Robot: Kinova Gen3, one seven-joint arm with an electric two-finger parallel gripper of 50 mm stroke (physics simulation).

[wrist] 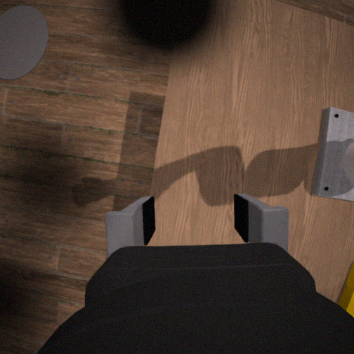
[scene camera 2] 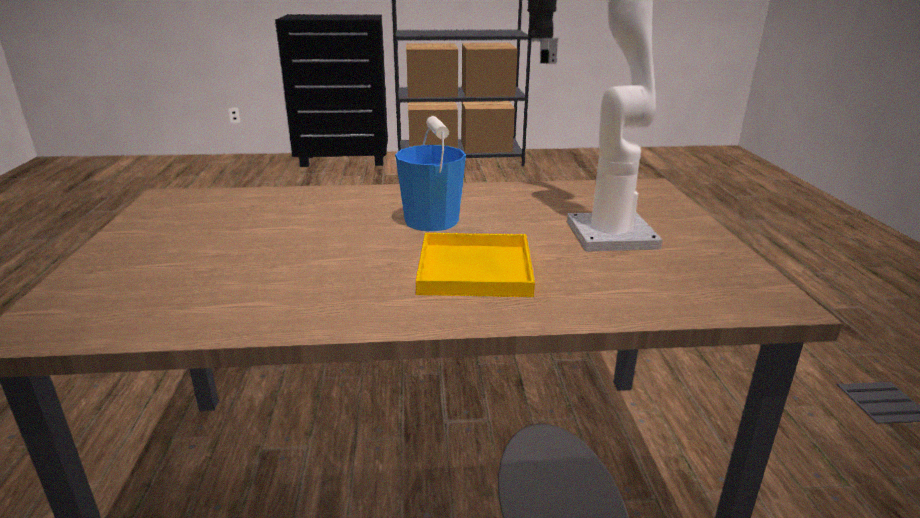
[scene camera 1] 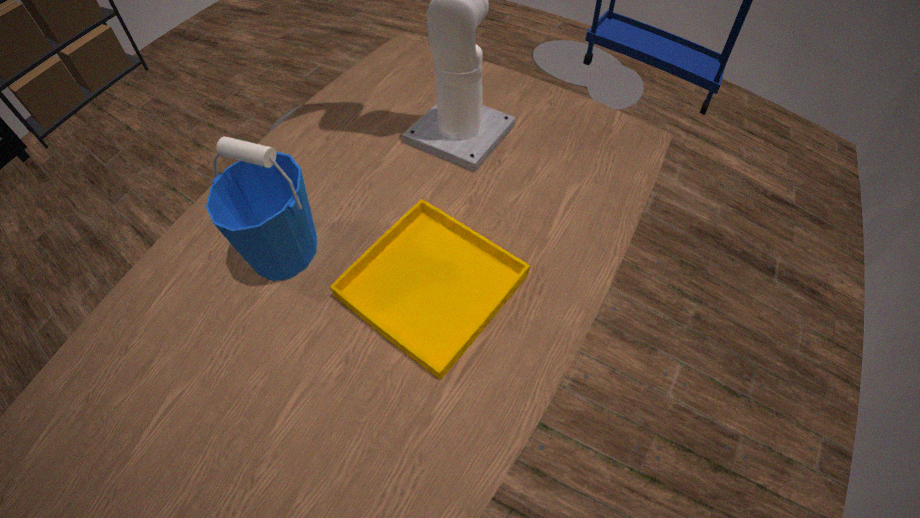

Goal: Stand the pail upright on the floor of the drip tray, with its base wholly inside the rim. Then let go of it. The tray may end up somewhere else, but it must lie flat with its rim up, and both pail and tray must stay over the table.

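Frame: origin at the arm's base, x ahead, y left, z up, level; centimetres.
Seen in the pictures: gripper, fingertip midpoint: (scene camera 2: 548, 63); arm's base, origin of the base link: (scene camera 2: 610, 226) (scene camera 1: 459, 126).
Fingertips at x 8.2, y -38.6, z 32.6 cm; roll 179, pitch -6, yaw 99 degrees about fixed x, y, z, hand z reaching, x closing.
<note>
Offsets run from my fingertips to a thing's top centre. "*": to the spot under its first point. Level surfaces: height alone.
A blue pail {* dx +38.2, dy +32.0, dz -21.9 cm} (scene camera 1: 273, 238) (scene camera 2: 431, 196) stands upright on the table beside the tray, toward the far long edge in the second scene view. Its wire handle is raised, with a white grip {dx +32.6, dy +24.7, dz -9.3 cm} (scene camera 1: 245, 151) (scene camera 2: 437, 126) above the mouth. A yellow square drip tray {dx +27.0, dy +53.2, dz -31.7 cm} (scene camera 1: 432, 289) (scene camera 2: 476, 262) lies flat, rim up, with its floor bare; a corner of the tray (wrist: 350, 297) shows at the right of the wrist view. My gripper (scene camera 2: 548, 51) (wrist: 194, 212) is open and empty, high above the pail's level and apart from it. The pail does not show in the wrist view.
The arm's grey base plate (scene camera 1: 473, 154) (scene camera 2: 621, 243) (wrist: 325, 155) is fixed on the wooden table {dz -35.0 cm} (scene camera 1: 270, 398) (scene camera 2: 257, 289) (wrist: 215, 90), to the right of pail and tray in the second scene view. A shelf rack (scene camera 2: 460, 34) and a black cabinet (scene camera 2: 334, 74) stand beyond the table.
</note>
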